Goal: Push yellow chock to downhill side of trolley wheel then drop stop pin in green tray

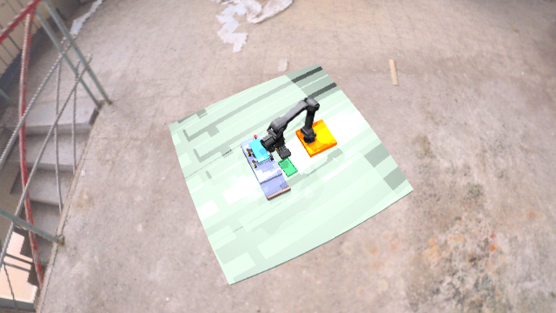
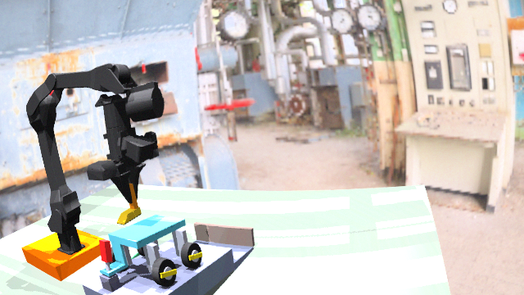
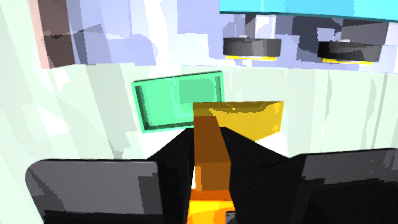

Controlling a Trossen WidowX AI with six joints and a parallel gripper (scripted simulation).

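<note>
My gripper tip is 190 mm to the left of the red-headed stop pin, 70 mm short of it and 30 mm above it. Round my gripper tip: trolley 100 mm ahead, 90 mm to the right, 50 mm below; then yellow chock 20 mm to the right, 10 mm below; then grey-blue ramp 120 mm below, 100 mm ahead, 90 mm to the right.
</note>
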